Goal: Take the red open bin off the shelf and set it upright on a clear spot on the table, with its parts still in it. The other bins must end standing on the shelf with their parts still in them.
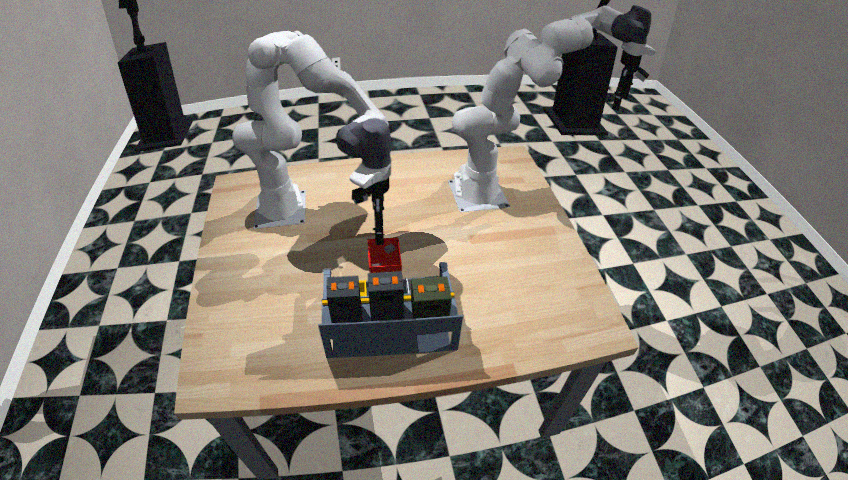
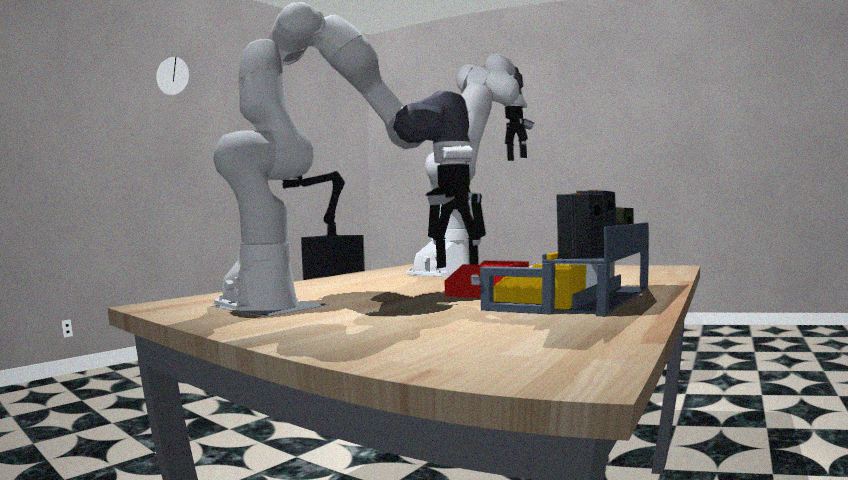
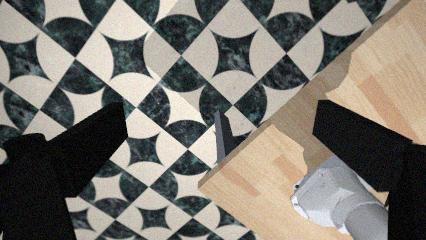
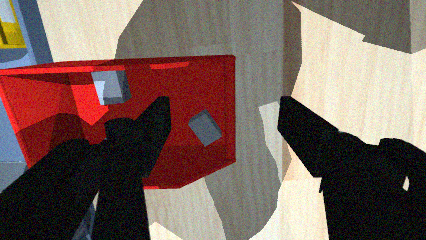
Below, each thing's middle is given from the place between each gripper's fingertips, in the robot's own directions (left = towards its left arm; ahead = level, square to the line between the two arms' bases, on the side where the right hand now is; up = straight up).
Now: the red bin (image 2: 458, 284) 80 mm ahead of my right hand, 10 mm to the left of it and 50 mm below it. Round my right hand: blue-grey shelf (image 2: 620, 241): 300 mm ahead, 20 mm below; then yellow bin (image 2: 510, 289): 260 mm ahead, 110 mm to the right, 40 mm below.
The red bin lies 950 mm to the right of my left hand (image 2: 517, 159), 380 mm below it and 360 mm ahead of it. The rest, counted from my left hand: blue-grey shelf: 960 mm to the right, 580 mm ahead, 350 mm below; then yellow bin: 1070 mm to the right, 550 mm ahead, 370 mm below.
